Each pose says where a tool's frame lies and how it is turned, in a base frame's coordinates. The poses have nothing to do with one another.
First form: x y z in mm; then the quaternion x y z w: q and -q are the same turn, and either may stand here.
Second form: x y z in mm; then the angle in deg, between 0 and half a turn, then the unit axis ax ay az. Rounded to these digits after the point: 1 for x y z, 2 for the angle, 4 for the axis.
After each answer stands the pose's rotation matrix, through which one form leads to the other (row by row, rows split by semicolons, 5 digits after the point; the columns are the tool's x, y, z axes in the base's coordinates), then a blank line. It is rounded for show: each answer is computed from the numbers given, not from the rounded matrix.
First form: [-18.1 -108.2 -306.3 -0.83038 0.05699 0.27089 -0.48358]
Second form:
[-18.1 -108.2 -306.3 122.16 0.9487 -0.0651 -0.3095]
0.84674 0.16735 -0.50500; -0.35664 -0.52581 -0.77223; -0.39476 0.83398 -0.38554

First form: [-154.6 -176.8 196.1 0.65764 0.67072 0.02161 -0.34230]
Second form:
[-154.6 -176.8 196.1 139.97 -0.6999 -0.7138 -0.0230]
0.09933 0.89699 -0.43076; 0.86740 0.13408 0.47921; 0.48760 -0.42124 -0.76473

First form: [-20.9 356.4 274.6 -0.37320 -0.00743 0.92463 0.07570]
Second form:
[-20.9 356.4 274.6 171.32 -0.3743 -0.0075 0.9273]
-0.70998 -0.13444 -0.69127; 0.14553 -0.98843 0.04276; -0.68902 -0.07024 0.72133

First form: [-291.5 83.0 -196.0 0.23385 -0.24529 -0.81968 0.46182]
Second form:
[-291.5 83.0 -196.0 124.99 0.2636 -0.2765 -0.9241]
-0.46408 0.64236 -0.60992; -0.87181 -0.45311 0.18612; -0.15680 0.61811 0.77030

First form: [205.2 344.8 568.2 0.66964 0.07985 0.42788 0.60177]
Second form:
[205.2 344.8 568.2 106.01 0.8384 0.1000 0.5357]
0.62109 -0.40803 0.66915; 0.62191 -0.26300 -0.73760; 0.47695 0.87427 0.09041

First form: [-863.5 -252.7 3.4 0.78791 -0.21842 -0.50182 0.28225]
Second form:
[-863.5 -252.7 3.4 147.21 0.8213 -0.2277 -0.5231]
0.40094 -0.06091 -0.91408; -0.62747 -0.74525 -0.22556; -0.66748 0.66399 -0.33702

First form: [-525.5 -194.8 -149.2 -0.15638 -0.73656 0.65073 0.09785]
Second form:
[-525.5 -194.8 -149.2 168.77 -0.1571 -0.7401 0.6539]
-0.93194 0.10302 -0.34767; 0.35771 0.10419 -0.92800; -0.05938 -0.98921 -0.13395

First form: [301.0 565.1 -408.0 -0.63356 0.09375 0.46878 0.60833]
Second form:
[301.0 565.1 -408.0 105.06 -0.7982 0.1181 0.5906]
0.54292 -0.68913 -0.47994; 0.45155 -0.24230 0.85872; -0.70806 -0.68293 0.17963

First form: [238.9 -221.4 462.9 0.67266 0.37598 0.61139 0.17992]
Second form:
[238.9 -221.4 462.9 159.27 0.6838 0.3822 0.6215]
-0.03032 0.28581 0.95781; 0.72581 -0.65254 0.21769; 0.68722 0.70179 -0.18766

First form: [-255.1 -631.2 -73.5 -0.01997 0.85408 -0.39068 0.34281]
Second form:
[-255.1 -631.2 -73.5 139.90 -0.0213 0.9092 -0.4159]
-0.76417 0.23375 0.60118; -0.30197 0.69394 -0.65365; -0.56997 -0.68104 -0.45970

